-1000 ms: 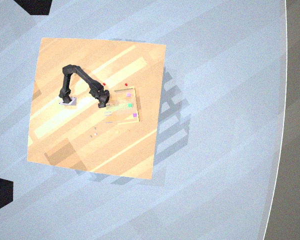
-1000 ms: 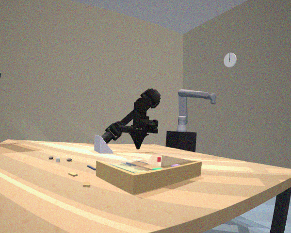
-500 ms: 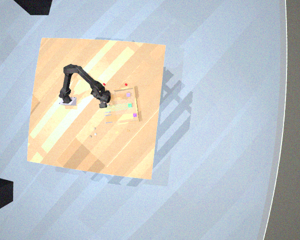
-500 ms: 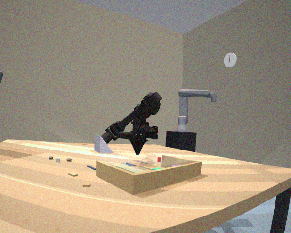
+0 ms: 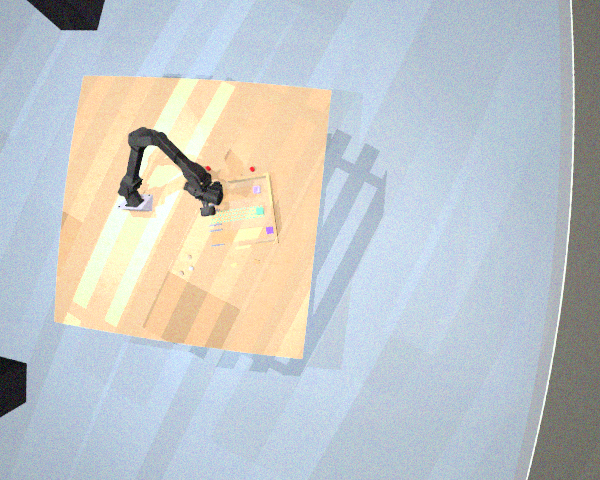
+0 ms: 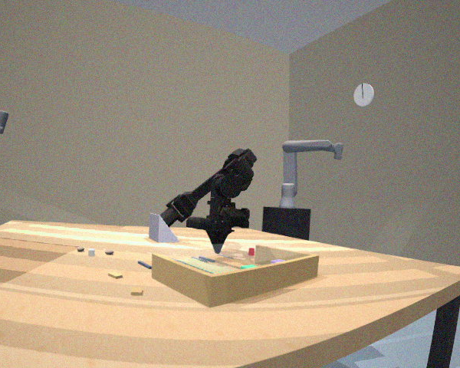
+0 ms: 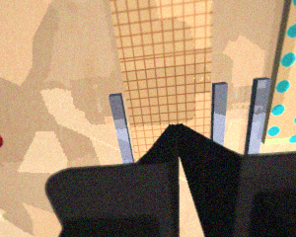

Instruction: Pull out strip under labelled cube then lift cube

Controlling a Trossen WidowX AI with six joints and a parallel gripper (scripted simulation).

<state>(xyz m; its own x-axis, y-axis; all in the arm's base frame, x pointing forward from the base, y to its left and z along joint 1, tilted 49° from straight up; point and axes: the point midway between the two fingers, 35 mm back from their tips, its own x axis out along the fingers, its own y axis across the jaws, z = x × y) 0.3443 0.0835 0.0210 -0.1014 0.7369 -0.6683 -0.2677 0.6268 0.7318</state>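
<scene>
My gripper tip is 10 cm short of the strip, 3 cm to the right of it and 2 cm above it. From my gripper tip the other things lie so: cube 20 cm ahead, 6 cm to the left.
</scene>
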